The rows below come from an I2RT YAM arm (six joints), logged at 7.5 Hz.
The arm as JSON. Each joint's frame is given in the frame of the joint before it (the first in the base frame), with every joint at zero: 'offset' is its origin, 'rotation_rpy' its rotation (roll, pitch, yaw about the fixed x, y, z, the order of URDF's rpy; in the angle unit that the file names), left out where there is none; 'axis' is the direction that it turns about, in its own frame. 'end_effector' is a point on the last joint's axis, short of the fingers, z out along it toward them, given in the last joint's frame.
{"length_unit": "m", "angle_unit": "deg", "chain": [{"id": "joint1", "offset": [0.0, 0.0, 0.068], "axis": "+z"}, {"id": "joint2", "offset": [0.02, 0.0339, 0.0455], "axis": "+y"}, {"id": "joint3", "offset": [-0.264, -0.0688, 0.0], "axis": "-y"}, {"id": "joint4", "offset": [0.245, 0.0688, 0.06], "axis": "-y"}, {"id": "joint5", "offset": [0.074, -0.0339, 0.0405], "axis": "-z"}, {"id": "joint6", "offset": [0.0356, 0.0, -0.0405], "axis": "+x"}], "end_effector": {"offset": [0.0, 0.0, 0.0], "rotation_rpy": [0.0, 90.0, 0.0]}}
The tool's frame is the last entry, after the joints.
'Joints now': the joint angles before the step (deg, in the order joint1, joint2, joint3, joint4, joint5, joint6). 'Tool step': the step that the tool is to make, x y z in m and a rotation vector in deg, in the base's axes. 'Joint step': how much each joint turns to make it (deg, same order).
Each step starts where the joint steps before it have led.
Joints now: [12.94, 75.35, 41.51, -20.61, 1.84, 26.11]
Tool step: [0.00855, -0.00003, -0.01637, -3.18, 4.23, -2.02]
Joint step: [-0.03, 5.05, 1.07, -0.87, 2.89, 0.49]
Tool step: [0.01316, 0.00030, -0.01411, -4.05, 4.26, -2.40]
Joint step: [-0.07, 6.09, 2.83, -1.87, 3.74, 0.64]
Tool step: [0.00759, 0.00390, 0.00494, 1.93, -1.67, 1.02]
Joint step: [0.22, 0.67, 1.47, 1.27, -1.71, -0.05]
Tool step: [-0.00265, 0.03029, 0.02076, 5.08, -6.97, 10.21]
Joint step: [5.35, -3.15, 0.29, 4.83, -5.11, -2.56]
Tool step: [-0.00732, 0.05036, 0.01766, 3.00, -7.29, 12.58]
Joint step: [9.31, -0.43, 1.59, 5.89, -2.03, -2.58]
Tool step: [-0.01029, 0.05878, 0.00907, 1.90, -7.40, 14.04]
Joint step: [9.91, 3.25, 2.70, 7.71, -1.43, -4.56]
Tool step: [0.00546, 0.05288, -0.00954, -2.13, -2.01, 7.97]
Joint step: [6.12, 9.19, 7.09, 2.14, 0.40, -3.44]
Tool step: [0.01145, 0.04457, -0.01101, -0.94, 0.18, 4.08]
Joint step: [3.43, 9.23, 8.74, -0.33, -0.16, -0.82]
